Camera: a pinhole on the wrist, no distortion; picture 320 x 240 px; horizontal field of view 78.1 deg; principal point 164.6 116.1 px. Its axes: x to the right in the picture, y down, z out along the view. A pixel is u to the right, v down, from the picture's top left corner.
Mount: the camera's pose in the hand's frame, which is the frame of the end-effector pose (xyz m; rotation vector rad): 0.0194 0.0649 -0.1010 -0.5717 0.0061 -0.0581
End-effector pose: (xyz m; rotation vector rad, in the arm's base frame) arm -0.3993 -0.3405 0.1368 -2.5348 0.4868 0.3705
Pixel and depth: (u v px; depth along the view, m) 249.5 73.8 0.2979
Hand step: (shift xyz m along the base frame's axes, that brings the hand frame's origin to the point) 0.0374 -0.0704 -0.2792
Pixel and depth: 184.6 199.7 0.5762
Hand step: -0.1851 -0.3504 -0.5014
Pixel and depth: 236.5 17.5 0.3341
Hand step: 0.0408 0.0325 -0.3165
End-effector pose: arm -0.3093 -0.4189 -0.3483 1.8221 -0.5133 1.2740
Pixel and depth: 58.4 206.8 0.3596
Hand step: -0.2953 -0.3419 0.0049
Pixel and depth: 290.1 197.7 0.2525
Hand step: -0.0930 -0.1811 0.2767
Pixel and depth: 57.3 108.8 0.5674
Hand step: -0.1611 -0.5587 -0.1569
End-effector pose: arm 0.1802 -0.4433 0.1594 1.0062 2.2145 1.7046
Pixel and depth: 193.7 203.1 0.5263
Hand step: 0.2376 0.3079 0.4492
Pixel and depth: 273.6 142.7 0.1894
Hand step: -0.0009 0.1352 0.1842
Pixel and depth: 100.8 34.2 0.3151
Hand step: 0.2353 0.1512 0.0202
